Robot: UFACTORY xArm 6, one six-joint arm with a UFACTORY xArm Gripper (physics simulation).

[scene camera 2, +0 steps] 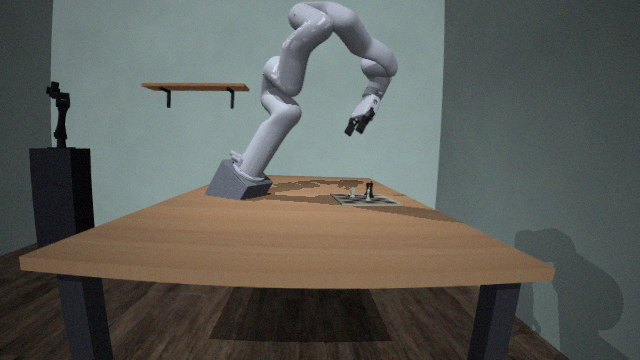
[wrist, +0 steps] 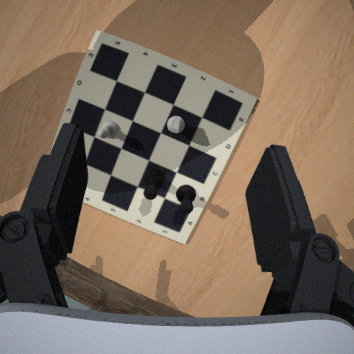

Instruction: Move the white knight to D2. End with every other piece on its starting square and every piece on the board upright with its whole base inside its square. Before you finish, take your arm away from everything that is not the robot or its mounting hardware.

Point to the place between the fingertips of my gripper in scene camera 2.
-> At 352,133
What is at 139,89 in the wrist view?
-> A chessboard.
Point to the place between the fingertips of my gripper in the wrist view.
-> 172,158
